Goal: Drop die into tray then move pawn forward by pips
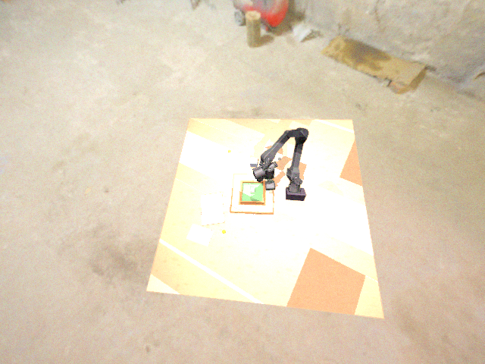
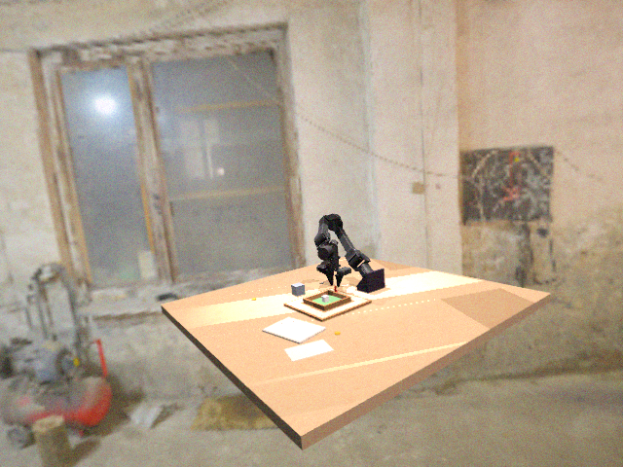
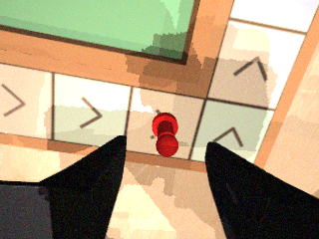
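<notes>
Right now my gripper tip is 2 cm above the red pawn. The rest, counted from my gripper tip: grey-blue cube (10 cm ahead, 17 cm to the right, 2 cm below); then green dice tray (11 cm ahead, 6 cm to the left, 4 cm below); then white die (11 cm ahead, 5 cm to the left, 2 cm below).
</notes>
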